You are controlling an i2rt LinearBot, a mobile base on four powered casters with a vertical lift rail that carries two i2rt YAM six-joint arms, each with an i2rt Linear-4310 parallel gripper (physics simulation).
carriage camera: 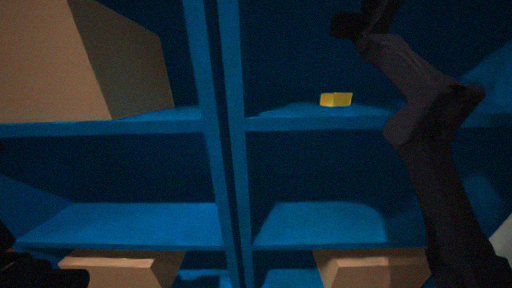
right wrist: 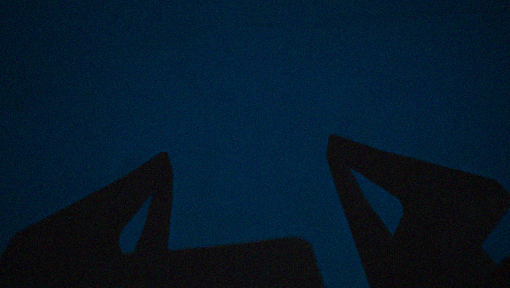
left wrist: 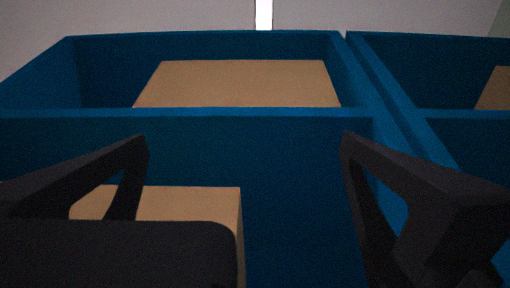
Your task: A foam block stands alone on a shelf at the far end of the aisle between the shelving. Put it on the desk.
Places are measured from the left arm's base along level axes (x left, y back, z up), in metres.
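Where they show: left gripper, fingertip midpoint: (left wrist: 243,143); right gripper, fingertip midpoint: (carriage camera: 342,18) (right wrist: 250,153).
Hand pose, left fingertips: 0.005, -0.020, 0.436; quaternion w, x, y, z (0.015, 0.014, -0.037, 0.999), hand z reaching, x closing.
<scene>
Each offset is from my left fingertips to the top centre of the thing, as dx, dy, dz.
The yellow foam block @[-0.662, -0.421, -0.043] (carriage camera: 335,99) sits on the upper shelf (carriage camera: 320,123) of the right-hand blue bay in the carriage view. My right gripper (right wrist: 250,153) is open and empty in the right wrist view, with dark blue shelving behind its fingers. In the carriage view it is a dark shape above the block and slightly to the right, apart from it and partly cut off by the top edge. My left gripper (left wrist: 243,143) is open and empty, in front of a blue bay. The desk does not show in these views.
Blue uprights (carriage camera: 231,75) divide the bays. A large cardboard box @[+0.233, -0.389, +0.182] (carriage camera: 45,60) stands on the upper left shelf. Two more boxes (carriage camera: 107,265) (carriage camera: 380,267) stand low down. In the left wrist view, cardboard boxes (left wrist: 240,82) (left wrist: 200,202) stand inside the bays.
</scene>
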